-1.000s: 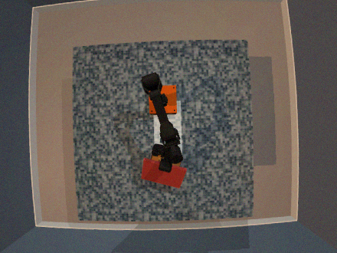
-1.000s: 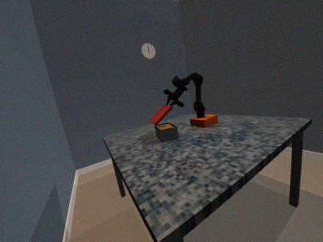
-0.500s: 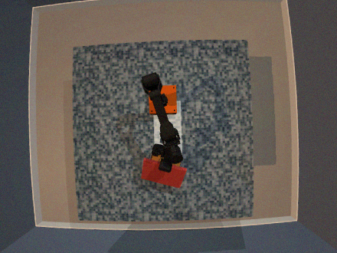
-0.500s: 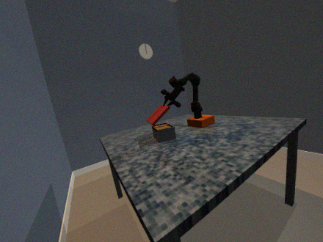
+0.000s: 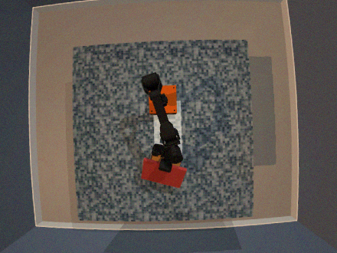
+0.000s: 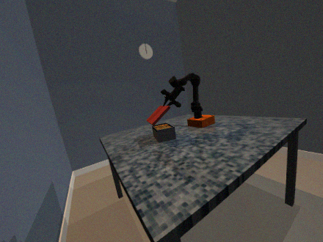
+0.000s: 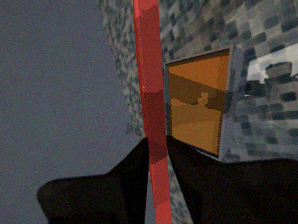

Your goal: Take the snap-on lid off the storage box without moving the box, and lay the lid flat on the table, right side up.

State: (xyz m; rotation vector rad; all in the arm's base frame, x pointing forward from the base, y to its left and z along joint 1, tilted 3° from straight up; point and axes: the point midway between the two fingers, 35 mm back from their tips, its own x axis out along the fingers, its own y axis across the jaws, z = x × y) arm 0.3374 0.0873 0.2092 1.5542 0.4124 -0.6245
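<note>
The lid lies 70 mm ahead of my gripper tip, 10 mm to the right of it and 50 mm below it. The rest, counted from my gripper tip: storage box: 40 mm ahead, 190 mm below.
</note>
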